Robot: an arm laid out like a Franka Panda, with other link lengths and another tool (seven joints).
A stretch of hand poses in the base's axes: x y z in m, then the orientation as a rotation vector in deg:
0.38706 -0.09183 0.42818 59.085 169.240 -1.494
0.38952 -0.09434 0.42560 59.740 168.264 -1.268
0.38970 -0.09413 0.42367 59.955 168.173 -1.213
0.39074 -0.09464 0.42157 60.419 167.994 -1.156
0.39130 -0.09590 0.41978 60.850 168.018 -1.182
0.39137 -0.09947 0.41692 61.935 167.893 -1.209
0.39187 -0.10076 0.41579 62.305 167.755 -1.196
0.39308 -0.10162 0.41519 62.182 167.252 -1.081
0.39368 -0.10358 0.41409 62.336 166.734 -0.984
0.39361 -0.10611 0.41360 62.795 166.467 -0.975
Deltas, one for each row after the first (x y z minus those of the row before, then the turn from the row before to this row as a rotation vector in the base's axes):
0.00246 -0.00251 -0.00258 -0.097 -0.718 -0.596
0.00018 0.00021 -0.00193 0.030 -0.027 -0.149
0.00104 -0.00051 -0.00210 0.033 -0.027 -0.318
0.00056 -0.00126 -0.00179 0.045 0.162 -0.256
0.00007 -0.00357 -0.00286 0.077 0.239 -0.682
0.00050 -0.00129 -0.00113 0.009 -0.006 -0.253
0.00121 -0.00086 -0.00060 -0.112 -0.508 -0.034
0.00060 -0.00196 -0.00110 -0.091 -0.428 -0.206
-0.00007 -0.00253 -0.00049 -0.021 -0.089 -0.336

